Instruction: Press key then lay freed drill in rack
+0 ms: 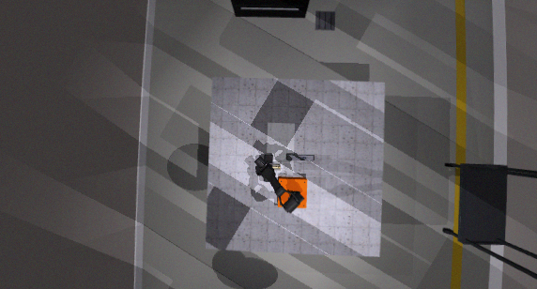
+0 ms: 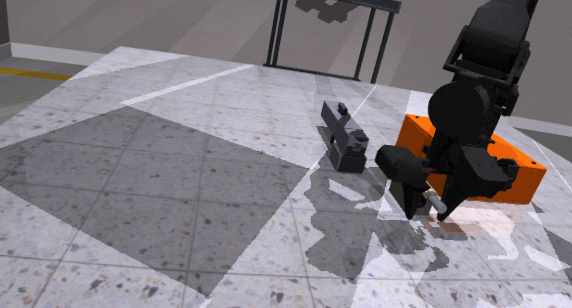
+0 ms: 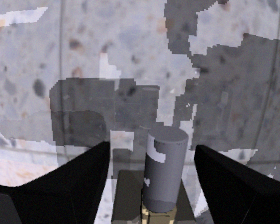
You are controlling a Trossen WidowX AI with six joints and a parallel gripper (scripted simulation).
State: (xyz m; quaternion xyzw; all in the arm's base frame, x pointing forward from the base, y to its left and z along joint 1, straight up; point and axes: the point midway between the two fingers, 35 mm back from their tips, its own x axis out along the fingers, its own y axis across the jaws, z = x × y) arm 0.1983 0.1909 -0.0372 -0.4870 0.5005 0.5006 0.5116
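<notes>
Right now my gripper tip is 4 cm to the left of the drill and 4 cm below it. The rest, counted from my gripper tip: key: 7 cm ahead, 25 cm to the right, 5 cm above; block housing: 7 cm ahead, 22 cm to the right, 4 cm above; rack: 5 cm to the right, 1 cm above.
</notes>
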